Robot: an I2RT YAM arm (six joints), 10 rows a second.
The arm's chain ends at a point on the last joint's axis. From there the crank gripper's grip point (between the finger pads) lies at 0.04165 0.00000 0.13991 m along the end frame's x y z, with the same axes.
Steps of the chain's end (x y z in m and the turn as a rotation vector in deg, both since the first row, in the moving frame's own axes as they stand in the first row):
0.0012, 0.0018, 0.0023, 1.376, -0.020, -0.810
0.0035, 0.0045, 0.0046, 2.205, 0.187, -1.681
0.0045, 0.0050, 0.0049, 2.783, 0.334, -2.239
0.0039, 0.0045, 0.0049, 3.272, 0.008, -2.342
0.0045, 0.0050, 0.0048, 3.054, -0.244, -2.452
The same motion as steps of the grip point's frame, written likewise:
0.0011, -0.0021, 0.0023, 1.376, -0.020, -0.810
0.0039, -0.0021, 0.0043, 2.205, 0.187, -1.681
0.0051, -0.0034, 0.0045, 2.783, 0.334, -2.239
0.0037, -0.0052, 0.0046, 3.272, 0.008, -2.342
0.0037, -0.0042, 0.0047, 3.054, -0.244, -2.452

